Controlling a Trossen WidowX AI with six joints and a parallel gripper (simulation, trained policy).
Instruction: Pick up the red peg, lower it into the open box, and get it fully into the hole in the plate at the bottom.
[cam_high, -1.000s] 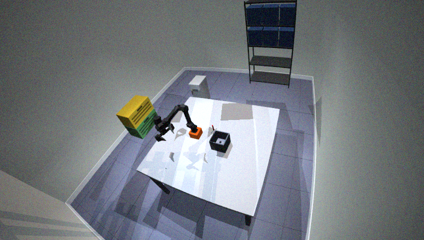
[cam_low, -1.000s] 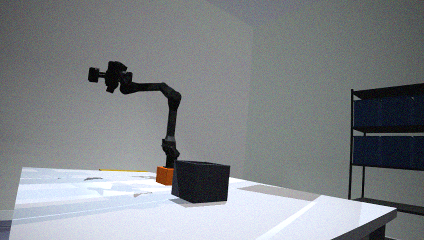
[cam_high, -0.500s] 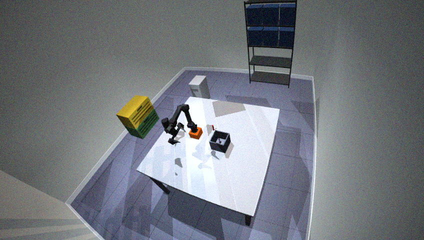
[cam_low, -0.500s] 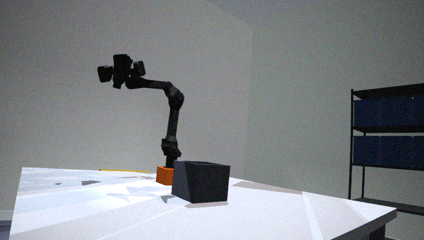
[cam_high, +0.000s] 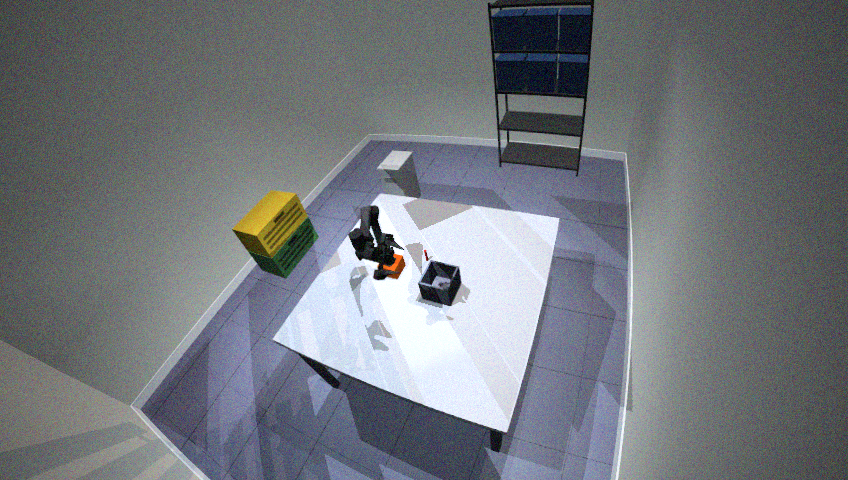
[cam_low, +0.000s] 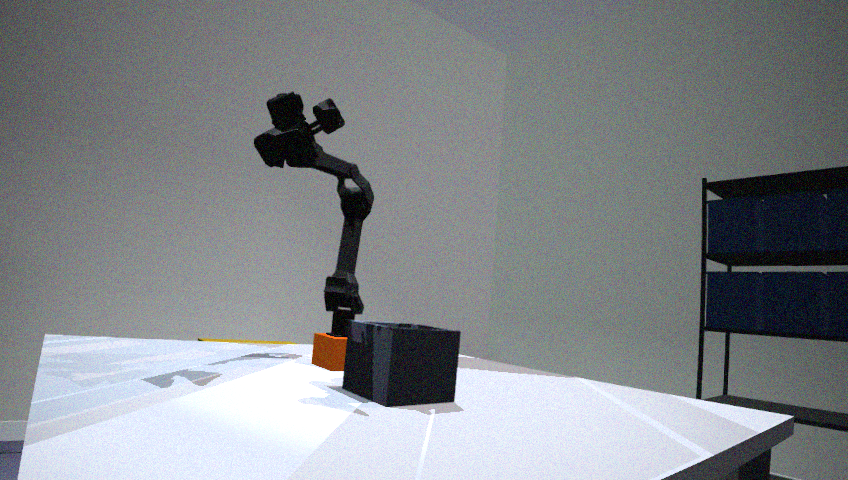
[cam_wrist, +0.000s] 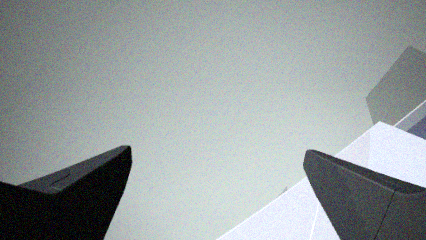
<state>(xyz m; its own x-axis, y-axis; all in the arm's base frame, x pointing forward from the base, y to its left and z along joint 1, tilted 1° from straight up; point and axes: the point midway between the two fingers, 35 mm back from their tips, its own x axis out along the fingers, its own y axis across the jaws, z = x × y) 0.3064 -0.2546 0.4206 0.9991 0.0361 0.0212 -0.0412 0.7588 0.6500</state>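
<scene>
My gripper tip is 450 mm above the red peg, 400 mm to the right of it and 190 mm past it.
</scene>
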